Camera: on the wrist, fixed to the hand. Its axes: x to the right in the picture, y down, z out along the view.
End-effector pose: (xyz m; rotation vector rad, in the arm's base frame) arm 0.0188 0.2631 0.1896 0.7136 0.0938 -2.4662
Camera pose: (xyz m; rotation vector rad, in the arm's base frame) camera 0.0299 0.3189 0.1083 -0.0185 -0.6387 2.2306
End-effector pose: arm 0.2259 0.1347 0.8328 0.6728 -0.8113 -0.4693
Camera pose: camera 0.2914 0.1292 0.7584 0.9486 -0.3862 -2.0358
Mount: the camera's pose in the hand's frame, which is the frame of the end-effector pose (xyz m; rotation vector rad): 0.0058 -0.0478 -0.0868 -0.2066 -0.3171 -1.5168
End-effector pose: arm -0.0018 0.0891 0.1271 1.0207 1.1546 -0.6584
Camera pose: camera -0.0774 0.1480 0.1012 -0.3372 1.5359 -1.7317
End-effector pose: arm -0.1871 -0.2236 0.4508 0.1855 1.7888 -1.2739
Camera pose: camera -0.2680 -0.1768 0.4842 -1.6683 1.6423 -1.8503
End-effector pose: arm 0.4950 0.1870 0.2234 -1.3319 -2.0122 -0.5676
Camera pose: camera 0.4737 0.1145 0.2878 -0.3086 2.7565 1.1252
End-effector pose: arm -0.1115 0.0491 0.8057 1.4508 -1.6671 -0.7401
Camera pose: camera -0.0128 0.0409 0.8119 2.3804 -0.3210 -1.8988
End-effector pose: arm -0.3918 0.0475 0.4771 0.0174 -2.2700 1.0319
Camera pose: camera -0.3367 0.0749 0.5550 1.5921 -1.7691 -0.0524
